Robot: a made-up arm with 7 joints.
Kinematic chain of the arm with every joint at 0, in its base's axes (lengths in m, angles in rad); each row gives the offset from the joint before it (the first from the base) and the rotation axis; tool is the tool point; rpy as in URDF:
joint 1: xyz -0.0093 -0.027 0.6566 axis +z
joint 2: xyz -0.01 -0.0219 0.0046 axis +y
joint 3: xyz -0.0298 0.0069 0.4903 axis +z
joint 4: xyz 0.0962 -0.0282 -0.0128 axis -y
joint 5: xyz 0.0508 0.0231 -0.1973 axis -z
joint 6: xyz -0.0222 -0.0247 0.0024 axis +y
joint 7: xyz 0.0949 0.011 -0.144 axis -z
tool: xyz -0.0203 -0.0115 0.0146 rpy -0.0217 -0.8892 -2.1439
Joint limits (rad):
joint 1: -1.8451..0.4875
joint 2: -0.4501..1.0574
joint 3: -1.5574..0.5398
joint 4: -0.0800..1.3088
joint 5: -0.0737..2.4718
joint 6: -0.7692..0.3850
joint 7: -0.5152..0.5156
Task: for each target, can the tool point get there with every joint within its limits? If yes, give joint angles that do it. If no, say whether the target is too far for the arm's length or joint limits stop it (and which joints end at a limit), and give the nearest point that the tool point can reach.
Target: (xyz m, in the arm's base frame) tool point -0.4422 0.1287 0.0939
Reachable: no: joint limits stop it (at a limit: joint 1, joint 2, joint 5, joint 6, joint 7) | nearest point -0.2883 -0.2189 0.5805 | short by 0.617 m
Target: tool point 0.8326 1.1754 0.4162
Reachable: no: too far | nearest point 0.4703 0.4228 0.6283 | short by 0.862 m
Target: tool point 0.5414 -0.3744 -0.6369
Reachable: no: too far | nearest point 0.4044 -0.2880 0.4889 | short by 1.137 m
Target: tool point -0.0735 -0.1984 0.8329
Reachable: yes | joints -0.8633 0.6674 -1.0775 0.2030 2.2786 -0.4321 0.3733
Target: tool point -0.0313 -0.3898 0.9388
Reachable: yes | joints -0.0910 -0.0773 -1.2827 0.8789 2.1578 0.0528 0.1862
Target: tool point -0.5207 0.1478 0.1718
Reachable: no: joint limits stop it (at a limit: joint 1, joint 2, joint 5, joint 6, joint 7) | nearest point -0.3253 -0.2015 0.6077 | short by 0.592 m
